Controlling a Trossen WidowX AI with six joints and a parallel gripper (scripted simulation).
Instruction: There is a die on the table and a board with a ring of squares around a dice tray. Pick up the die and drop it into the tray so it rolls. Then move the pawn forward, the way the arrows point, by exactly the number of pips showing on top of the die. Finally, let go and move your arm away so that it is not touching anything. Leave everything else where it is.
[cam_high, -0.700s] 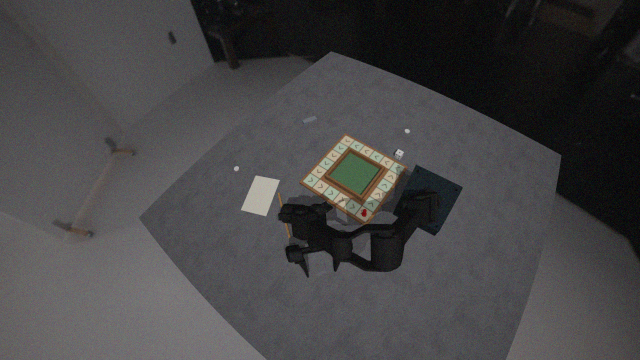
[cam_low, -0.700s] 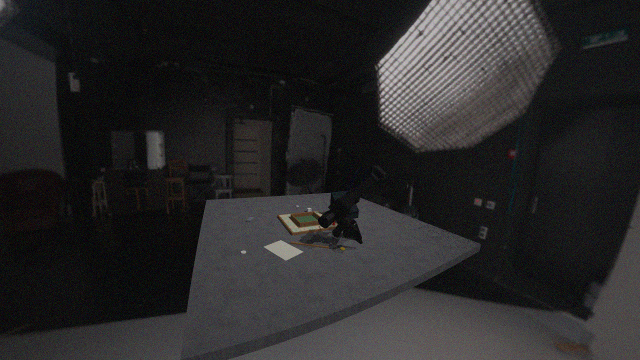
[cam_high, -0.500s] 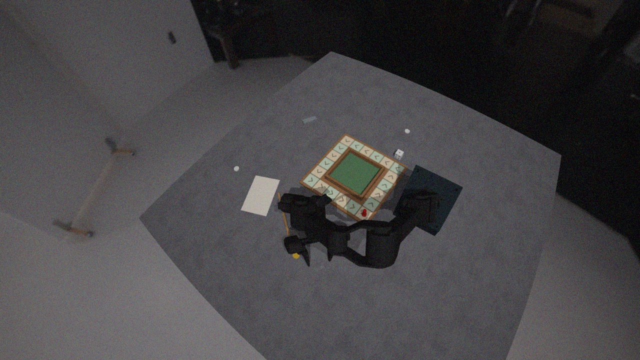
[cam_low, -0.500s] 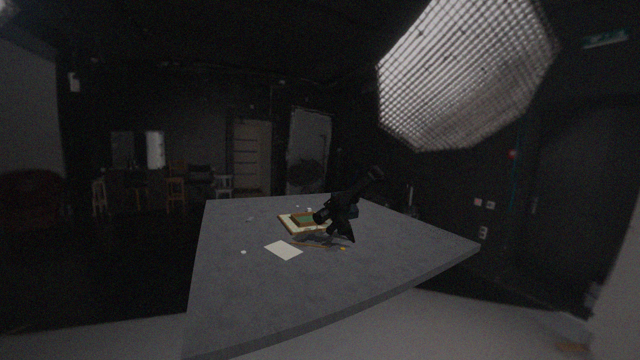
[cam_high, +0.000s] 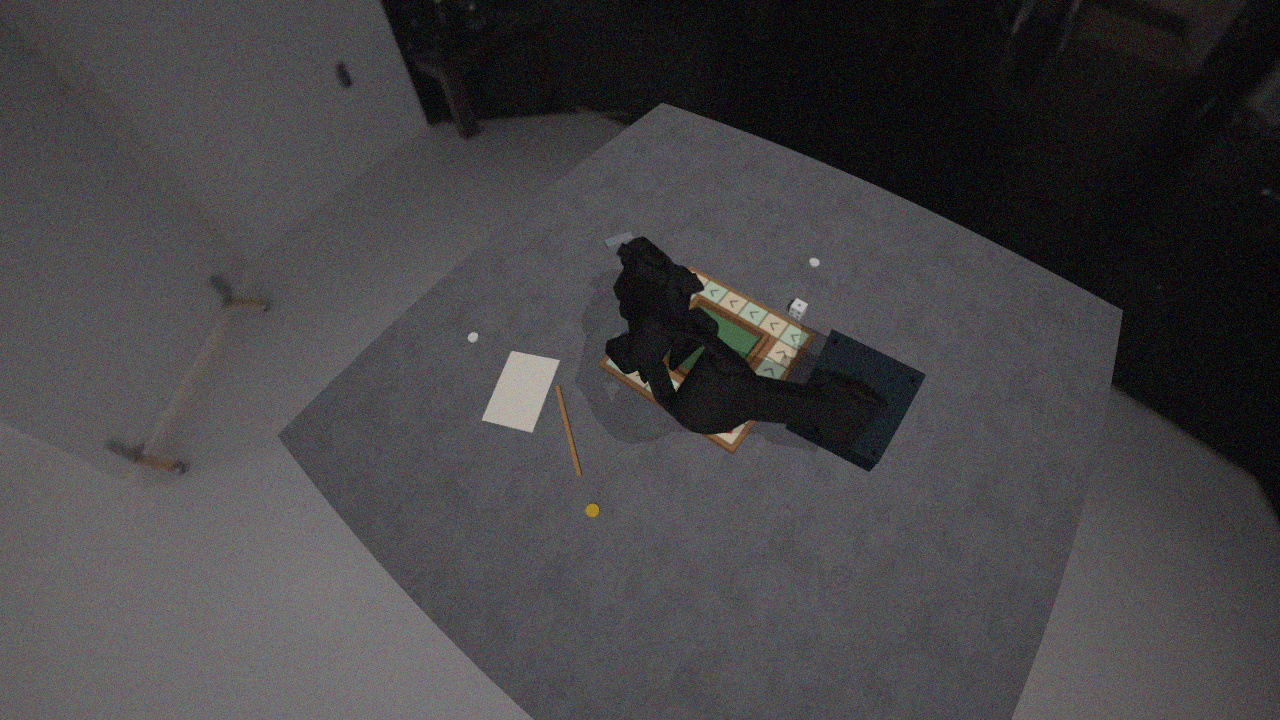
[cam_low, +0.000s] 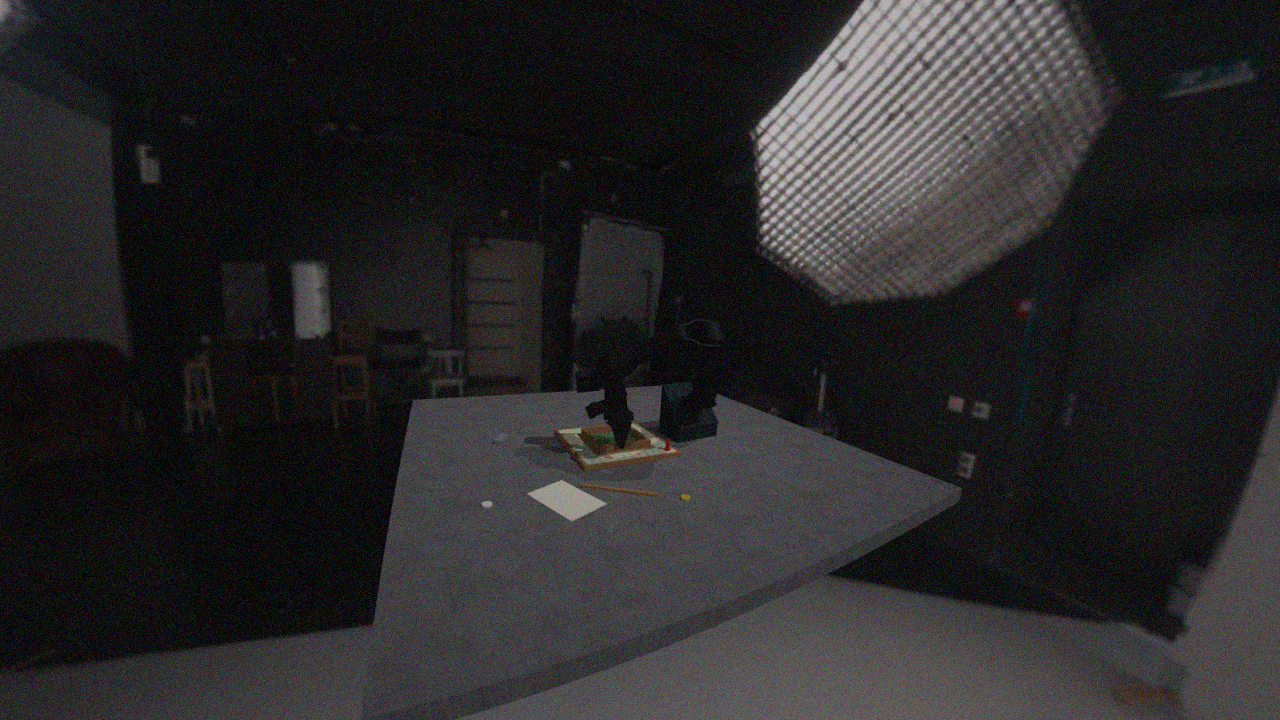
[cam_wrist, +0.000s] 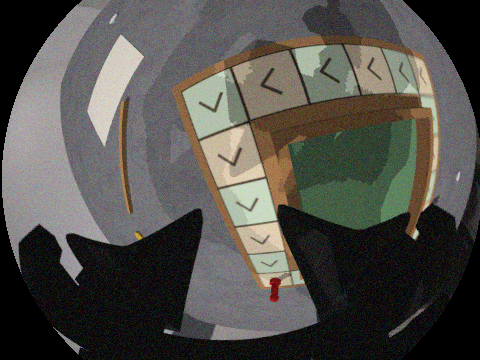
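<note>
My gripper tip is now 11 cm past the white die, 29 cm to the left of it and 2 cm above it. The rest, counted from my gripper tip: red pawn: 15 cm behind, 1 cm below; then pencil: 7 cm ahead, 16 cm to the left, 3 cm below; then yellow disc: 6 cm behind, 24 cm to the left, 4 cm below.
</note>
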